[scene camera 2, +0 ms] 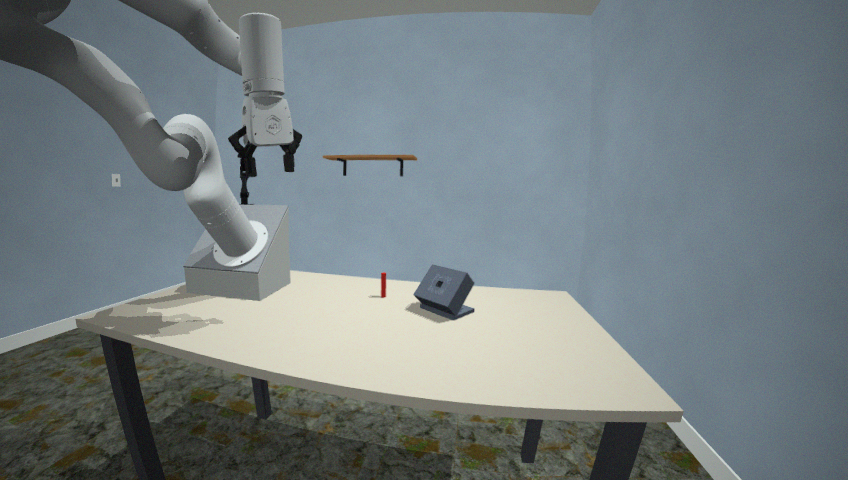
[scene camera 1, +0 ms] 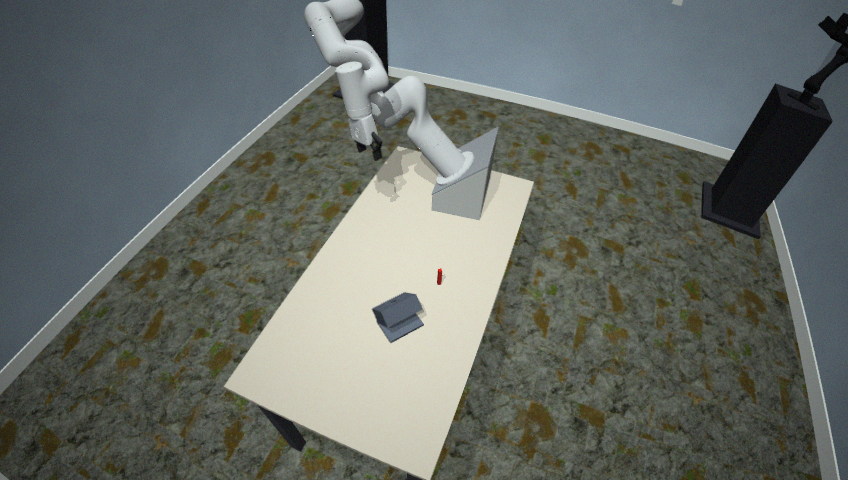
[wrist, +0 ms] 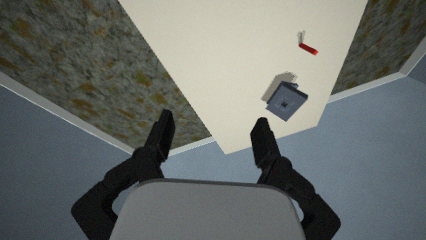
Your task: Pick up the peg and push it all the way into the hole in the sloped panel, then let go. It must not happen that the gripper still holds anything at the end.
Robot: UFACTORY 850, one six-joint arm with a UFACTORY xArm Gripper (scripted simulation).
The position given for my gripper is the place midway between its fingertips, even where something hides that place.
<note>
I see my gripper (scene camera 2: 271, 174).
My gripper is seen too in scene camera 1 (scene camera 1: 370, 155) and in the wrist view (wrist: 214, 122).
</note>
